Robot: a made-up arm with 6 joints. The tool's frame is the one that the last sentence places. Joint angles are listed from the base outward.
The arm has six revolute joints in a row. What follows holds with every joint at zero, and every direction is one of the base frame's. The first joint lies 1 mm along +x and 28 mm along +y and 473 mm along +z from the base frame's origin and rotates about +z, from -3.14 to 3.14 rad. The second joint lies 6 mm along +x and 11 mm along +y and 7 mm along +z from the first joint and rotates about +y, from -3.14 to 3.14 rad. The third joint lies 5 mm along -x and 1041 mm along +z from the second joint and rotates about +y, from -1.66 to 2.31 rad. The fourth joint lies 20 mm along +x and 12 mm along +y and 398 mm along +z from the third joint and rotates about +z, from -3.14 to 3.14 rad. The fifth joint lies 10 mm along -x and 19 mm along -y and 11 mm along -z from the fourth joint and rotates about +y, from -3.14 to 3.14 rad. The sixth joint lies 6 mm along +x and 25 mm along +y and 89 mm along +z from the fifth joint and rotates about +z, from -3.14 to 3.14 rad. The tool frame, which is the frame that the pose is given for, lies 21 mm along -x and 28 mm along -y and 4 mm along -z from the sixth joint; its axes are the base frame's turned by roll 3.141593, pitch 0 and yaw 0 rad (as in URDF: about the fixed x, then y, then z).
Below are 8 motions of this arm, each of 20 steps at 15 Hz.
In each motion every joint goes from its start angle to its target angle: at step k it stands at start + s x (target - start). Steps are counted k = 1, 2, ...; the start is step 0. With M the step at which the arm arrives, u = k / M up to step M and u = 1 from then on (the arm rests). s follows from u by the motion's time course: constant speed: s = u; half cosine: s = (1 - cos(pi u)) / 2; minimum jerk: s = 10 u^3 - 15 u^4 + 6 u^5.
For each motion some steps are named. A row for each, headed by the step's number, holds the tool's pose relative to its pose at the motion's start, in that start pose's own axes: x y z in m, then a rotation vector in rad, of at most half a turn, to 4 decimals.
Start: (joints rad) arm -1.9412 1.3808 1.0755 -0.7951 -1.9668 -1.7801
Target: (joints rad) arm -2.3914 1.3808 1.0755 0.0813 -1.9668 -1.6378
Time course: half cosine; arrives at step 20
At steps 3, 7, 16, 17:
3: 0.0276 0.0007 0.0184 -0.0223 -0.0539 0.0283
7: 0.1369 0.0124 0.0975 -0.1017 -0.2704 0.1466
16: 0.4183 0.1288 0.3631 -0.2354 -0.8913 0.5360
17: 0.4338 0.1406 0.3816 -0.2389 -0.9308 0.5639

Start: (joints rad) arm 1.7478 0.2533 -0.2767 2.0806 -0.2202 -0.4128
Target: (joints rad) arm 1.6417 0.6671 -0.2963 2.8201 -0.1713 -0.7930
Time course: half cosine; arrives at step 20
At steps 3, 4, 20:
3: -0.0054 0.0338 0.0039 0.0267 -0.0031 -0.0089
4: -0.0098 0.0591 0.0073 0.0466 -0.0051 -0.0158
20: -0.1692 0.5729 0.1784 0.4437 0.0223 -0.1913

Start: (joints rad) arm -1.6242 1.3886 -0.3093 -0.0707 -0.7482 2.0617
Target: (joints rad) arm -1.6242 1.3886 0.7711 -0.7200 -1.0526 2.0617
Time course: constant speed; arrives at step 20
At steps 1, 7, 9, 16, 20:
1: -0.0057 0.0172 0.0167 0.0461 -0.0044 0.0204
7: -0.0288 0.1030 0.1346 0.3335 -0.0587 0.1060
9: -0.0321 0.1240 0.1797 0.4320 -0.0858 0.1190
16: -0.0245 0.1624 0.3506 0.7773 -0.2042 0.0956
20: -0.0066 0.1574 0.4510 0.9689 -0.2808 0.0308

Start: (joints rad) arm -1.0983 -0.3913 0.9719 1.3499 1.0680 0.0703
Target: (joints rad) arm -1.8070 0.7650 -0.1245 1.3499 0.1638 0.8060
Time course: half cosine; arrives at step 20
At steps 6, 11, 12, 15, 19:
6: -0.1817 0.1648 -0.1045 0.0783 0.2768 -0.1068
11: -0.4682 0.5520 -0.0741 0.0915 0.7927 -0.2251
12: -0.5130 0.6352 -0.0316 0.0734 0.8970 -0.2350
15: -0.5957 0.8422 0.1313 -0.0071 1.1587 -0.2339
19: -0.6190 0.9715 0.2843 -0.0915 1.3293 -0.2080

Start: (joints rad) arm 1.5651 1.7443 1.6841 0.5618 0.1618 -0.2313
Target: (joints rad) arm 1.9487 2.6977 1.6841 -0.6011 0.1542 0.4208
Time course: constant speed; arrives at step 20
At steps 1, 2, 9, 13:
1: 0.0143 -0.0078 -0.0513 0.0322 -0.0456 0.0381
2: 0.0306 -0.0137 -0.1021 0.0641 -0.0911 0.0761
9: 0.1949 0.0058 -0.4306 0.2766 -0.4081 0.3379
13: 0.3179 0.0666 -0.5863 0.3865 -0.5903 0.4799

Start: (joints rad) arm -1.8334 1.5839 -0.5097 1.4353 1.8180 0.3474
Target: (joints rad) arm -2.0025 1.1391 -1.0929 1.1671 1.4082 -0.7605
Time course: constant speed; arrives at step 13
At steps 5, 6, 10, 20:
5: 0.0479 -0.3049 0.1472 0.1700 0.3097 0.7725
6: 0.0699 -0.3653 0.1726 0.2166 0.3672 0.9277
10: 0.1961 -0.5939 0.2525 0.4486 0.5826 1.5444
20: 0.3243 -0.7434 0.2855 0.6760 0.7290 1.9960

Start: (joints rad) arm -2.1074 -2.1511 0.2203 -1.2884 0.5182 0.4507
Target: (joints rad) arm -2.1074 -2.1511 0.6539 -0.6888 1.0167 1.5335
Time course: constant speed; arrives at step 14
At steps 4, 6, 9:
4: 0.0650 -0.0370 -0.0027 -0.0517 -0.2640 -0.3855
6: 0.0985 -0.0567 0.0023 -0.0444 -0.4101 -0.5657
9: 0.1475 -0.0869 0.0181 0.0124 -0.6406 -0.8155

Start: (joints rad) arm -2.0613 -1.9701 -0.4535 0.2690 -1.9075 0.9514
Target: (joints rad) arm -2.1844 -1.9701 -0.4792 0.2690 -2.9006 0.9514
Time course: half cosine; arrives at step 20
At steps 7, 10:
7: 0.0152 -0.0431 0.0061 -0.2022 0.1850 -0.0090
10: 0.0277 -0.0789 0.0151 -0.3691 0.3403 -0.0095

